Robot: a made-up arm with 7 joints. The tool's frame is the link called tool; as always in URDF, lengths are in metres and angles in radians.
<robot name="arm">
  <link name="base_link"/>
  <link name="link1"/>
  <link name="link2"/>
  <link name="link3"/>
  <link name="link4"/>
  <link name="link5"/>
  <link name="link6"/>
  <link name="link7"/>
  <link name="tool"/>
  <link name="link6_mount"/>
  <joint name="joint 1" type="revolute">
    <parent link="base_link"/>
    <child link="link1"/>
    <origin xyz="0 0 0.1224" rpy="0 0 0"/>
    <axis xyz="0 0 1"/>
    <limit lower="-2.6" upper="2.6"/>
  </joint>
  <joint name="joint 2" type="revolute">
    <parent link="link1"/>
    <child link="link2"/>
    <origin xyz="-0.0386 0.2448 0.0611" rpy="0 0 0"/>
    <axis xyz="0 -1 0"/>
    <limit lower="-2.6" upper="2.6"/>
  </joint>
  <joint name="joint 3" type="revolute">
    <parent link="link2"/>
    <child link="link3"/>
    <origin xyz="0.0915 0.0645 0.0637" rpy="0 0 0"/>
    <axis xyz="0 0 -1"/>
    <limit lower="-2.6" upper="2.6"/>
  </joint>
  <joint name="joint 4" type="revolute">
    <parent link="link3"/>
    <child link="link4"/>
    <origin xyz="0.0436 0.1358 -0.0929" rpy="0 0 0"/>
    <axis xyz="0 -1 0"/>
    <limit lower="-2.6" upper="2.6"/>
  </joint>
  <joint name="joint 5" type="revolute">
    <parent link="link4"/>
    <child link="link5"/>
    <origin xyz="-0.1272 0.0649 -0.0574" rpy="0 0 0"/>
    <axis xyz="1 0 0"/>
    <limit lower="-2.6" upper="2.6"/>
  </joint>
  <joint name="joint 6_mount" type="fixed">
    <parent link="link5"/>
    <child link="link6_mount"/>
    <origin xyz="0.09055 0.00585 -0.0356" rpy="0 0 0"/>
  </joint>
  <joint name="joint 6" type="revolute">
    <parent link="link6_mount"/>
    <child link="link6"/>
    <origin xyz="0.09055 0.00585 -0.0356" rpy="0 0 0"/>
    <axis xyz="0 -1 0"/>
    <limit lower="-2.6" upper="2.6"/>
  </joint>
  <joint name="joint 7" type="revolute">
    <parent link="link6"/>
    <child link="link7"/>
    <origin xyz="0.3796 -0.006 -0.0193" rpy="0 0 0"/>
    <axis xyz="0 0 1"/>
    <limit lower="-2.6" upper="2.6"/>
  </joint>
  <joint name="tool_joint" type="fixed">
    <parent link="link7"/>
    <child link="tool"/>
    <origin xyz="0.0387 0.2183 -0.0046" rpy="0 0 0"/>
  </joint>
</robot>
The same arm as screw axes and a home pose.
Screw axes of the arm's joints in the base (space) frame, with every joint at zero. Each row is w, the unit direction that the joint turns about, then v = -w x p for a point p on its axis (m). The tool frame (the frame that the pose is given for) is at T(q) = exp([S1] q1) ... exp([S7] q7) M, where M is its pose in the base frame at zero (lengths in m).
S1: w 0 0 1 v 0 0 0
S2: w 0 -1 0 v 0.1835 0 0.0386
S3: w 0 0 -1 v -0.3093 0.0529 0
S4: w 0 -1 0 v 0.1543 0 -0.0965
S5: w 1 0 0 v 0 0.0969 -0.51
S6: w 0 -1 0 v 0.0257 0 -0.1504
S7: w 0 0 1 v 0.5157 -0.53 0
M: xyz 0.5687 0.734 0.0018 (m) rpy 0 0 0 (rad, as in URDF)
Joint limits (rad, base to tool): -2.6..2.6 -2.6..2.6 -2.6..2.6 -2.6..2.6 -2.6..2.6 -2.6..2.6 -2.6..2.6

